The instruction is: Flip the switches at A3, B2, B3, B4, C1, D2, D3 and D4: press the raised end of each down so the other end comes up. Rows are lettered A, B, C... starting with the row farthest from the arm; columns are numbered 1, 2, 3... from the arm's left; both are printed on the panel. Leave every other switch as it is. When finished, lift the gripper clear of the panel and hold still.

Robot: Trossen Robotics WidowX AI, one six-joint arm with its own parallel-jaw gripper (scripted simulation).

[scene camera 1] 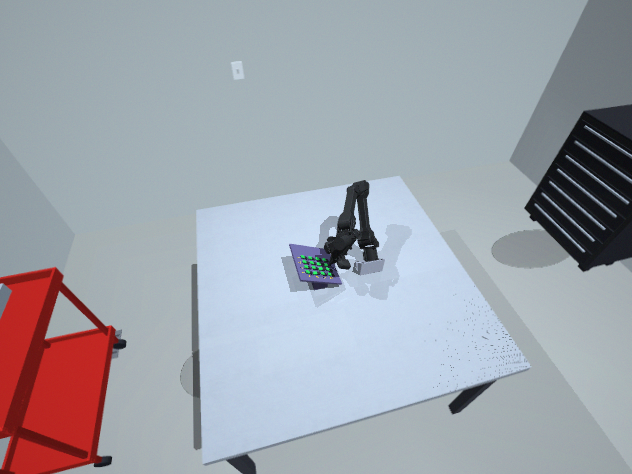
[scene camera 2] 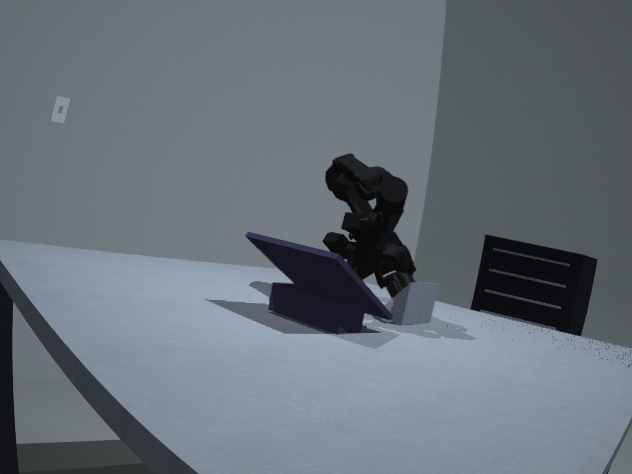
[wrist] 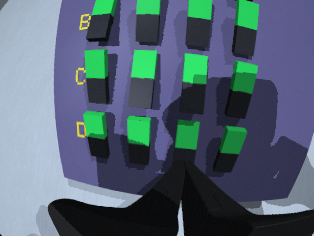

My gripper (scene camera 2: 345, 288) is shut and holds nothing. I also see a switch (wrist: 97, 73) and a switch (wrist: 95, 123).
My gripper is seen too in the wrist view (wrist: 182, 166).
